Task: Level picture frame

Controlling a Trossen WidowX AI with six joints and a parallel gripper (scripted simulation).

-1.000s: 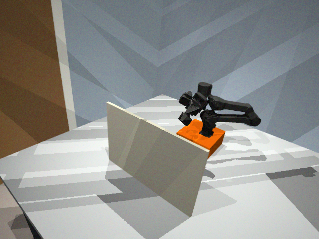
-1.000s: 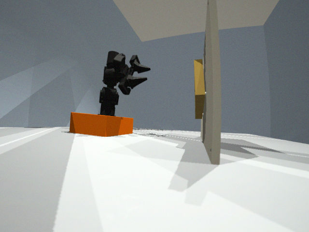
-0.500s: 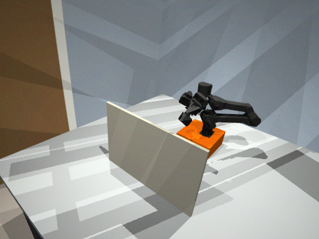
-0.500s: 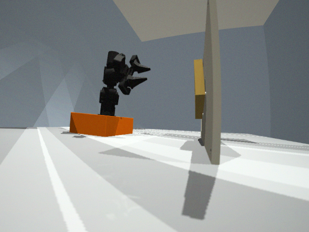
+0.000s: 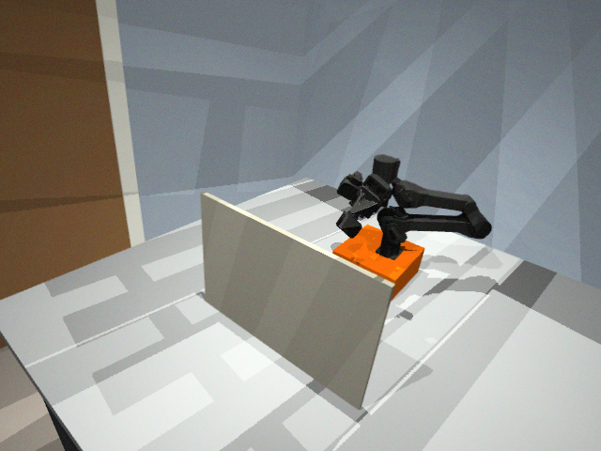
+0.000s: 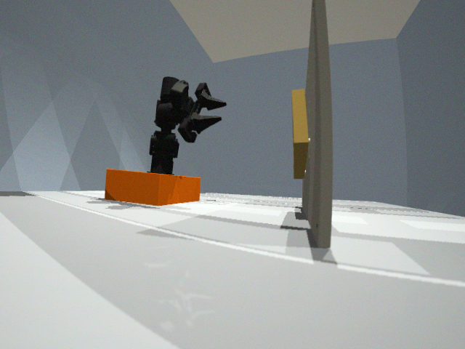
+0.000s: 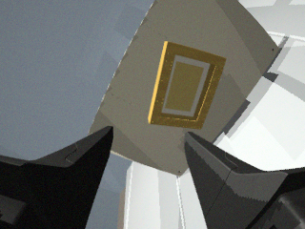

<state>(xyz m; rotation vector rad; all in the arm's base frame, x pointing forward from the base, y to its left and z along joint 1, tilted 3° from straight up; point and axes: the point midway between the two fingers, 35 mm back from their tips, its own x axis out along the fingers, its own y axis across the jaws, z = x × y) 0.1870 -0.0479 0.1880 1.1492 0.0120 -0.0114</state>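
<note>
My gripper tip is now 20 cm short of the yellow picture frame, 9 cm above it and 3 cm to the left of it. From my gripper tip the other things lie so: wall panel (21 cm ahead, 10 cm below, 2 cm to the right).
</note>
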